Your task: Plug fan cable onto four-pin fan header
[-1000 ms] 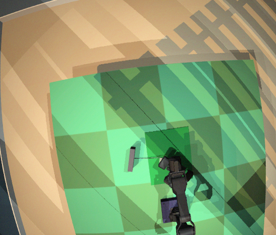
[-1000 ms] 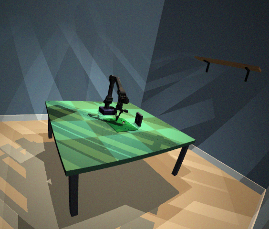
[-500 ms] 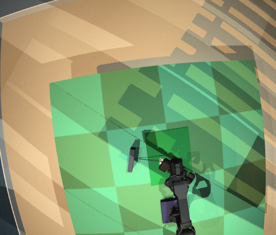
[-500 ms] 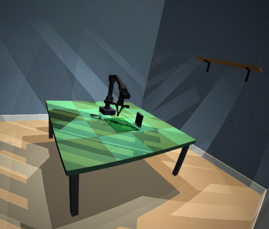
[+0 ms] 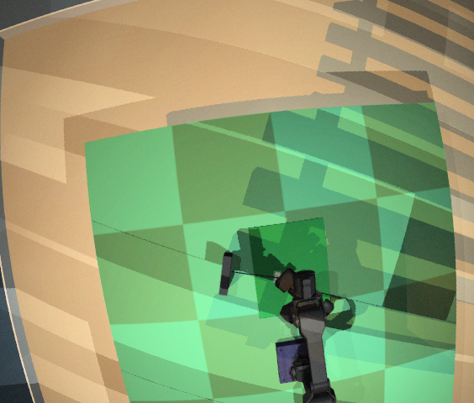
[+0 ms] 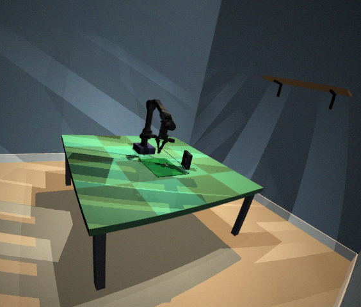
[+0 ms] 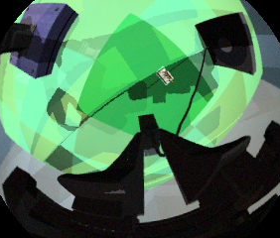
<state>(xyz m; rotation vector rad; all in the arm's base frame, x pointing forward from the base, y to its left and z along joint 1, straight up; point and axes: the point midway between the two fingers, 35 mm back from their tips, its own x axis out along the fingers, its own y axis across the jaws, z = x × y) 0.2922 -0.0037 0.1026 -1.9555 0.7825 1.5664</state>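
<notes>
My gripper tip is 14 cm above the green board, 4 cm short of it and 2 cm to the right of it. The rest, counted from my gripper tip: black fan: 22 cm to the left, 6 cm below, 5 cm ahead; then white four-pin header: 12 cm below, 7 cm to the left, 2 cm ahead; then dark plug: 1 cm to the right, 1 cm below, 1 cm ahead.
</notes>
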